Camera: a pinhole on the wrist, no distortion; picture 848 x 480 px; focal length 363.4 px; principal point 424.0 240.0 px. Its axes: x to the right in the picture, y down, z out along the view. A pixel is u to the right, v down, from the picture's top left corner.
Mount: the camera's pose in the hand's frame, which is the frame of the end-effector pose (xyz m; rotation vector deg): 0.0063 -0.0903 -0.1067 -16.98 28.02 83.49
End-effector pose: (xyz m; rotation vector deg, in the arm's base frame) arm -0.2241 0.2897 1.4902 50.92 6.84 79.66
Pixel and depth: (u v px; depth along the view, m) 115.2 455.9 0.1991
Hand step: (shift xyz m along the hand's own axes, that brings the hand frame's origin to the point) -0.0904 -0.1304 0.1603
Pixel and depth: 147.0 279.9 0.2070
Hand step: 0.0057 -0.1265 0.1520
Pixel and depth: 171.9 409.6 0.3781
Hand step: -0.1273 -0.1200 0.3668
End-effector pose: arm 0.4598 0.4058 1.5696 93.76 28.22 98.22
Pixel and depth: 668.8 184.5 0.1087
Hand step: 0.0406 0.0239 -0.0498
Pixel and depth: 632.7 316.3 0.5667
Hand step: -0.0204 0.4769 0.2380
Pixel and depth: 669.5 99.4 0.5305
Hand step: 0.2969 0.4551 0.1581
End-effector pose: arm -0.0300 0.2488 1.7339 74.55 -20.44 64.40
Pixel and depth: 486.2 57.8 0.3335
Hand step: 0.2199 0.1019 0.1380
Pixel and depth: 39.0 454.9 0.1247
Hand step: -0.0550 -0.1383 0.0732
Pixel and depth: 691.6 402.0 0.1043
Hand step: -0.0223 0.0314 -0.0491
